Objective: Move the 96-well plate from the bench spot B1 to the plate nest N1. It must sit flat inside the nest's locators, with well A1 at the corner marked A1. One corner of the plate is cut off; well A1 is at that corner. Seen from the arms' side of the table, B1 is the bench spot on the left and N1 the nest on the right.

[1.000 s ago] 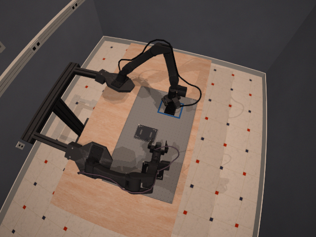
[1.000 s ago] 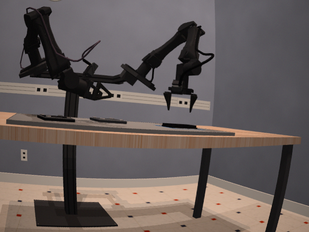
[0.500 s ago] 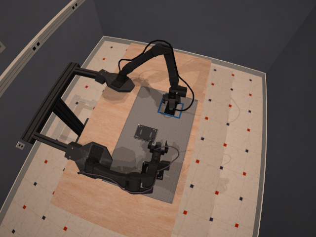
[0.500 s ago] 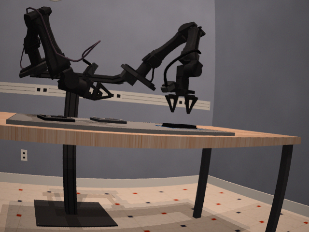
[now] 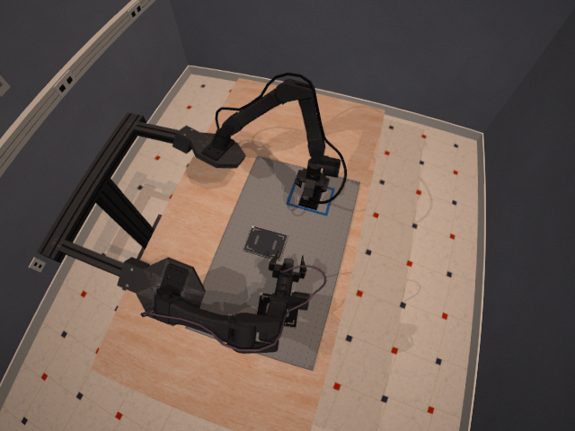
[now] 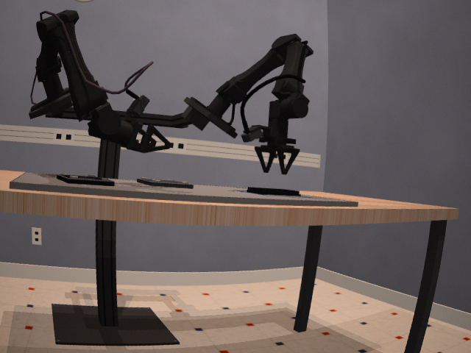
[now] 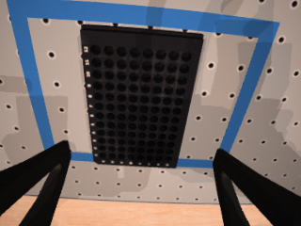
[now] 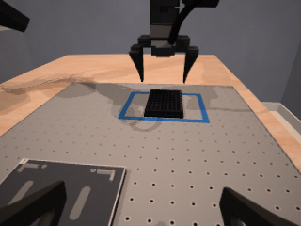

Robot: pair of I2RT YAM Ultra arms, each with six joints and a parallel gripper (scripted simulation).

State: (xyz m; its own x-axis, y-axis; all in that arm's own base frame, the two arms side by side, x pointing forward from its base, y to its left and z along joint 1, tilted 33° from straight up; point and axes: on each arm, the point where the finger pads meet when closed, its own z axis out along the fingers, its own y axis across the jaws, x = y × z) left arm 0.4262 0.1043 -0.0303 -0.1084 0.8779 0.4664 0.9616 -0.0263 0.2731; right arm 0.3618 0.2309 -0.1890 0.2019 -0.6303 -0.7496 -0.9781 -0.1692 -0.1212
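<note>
The 96-well plate lies 60 mm below my left hand. The rest, counted from my left hand: A1 label: 490 mm to the right, 120 mm behind, 50 mm below; then black plate nest: 540 mm to the right, 60 mm below, 50 mm behind.
</note>
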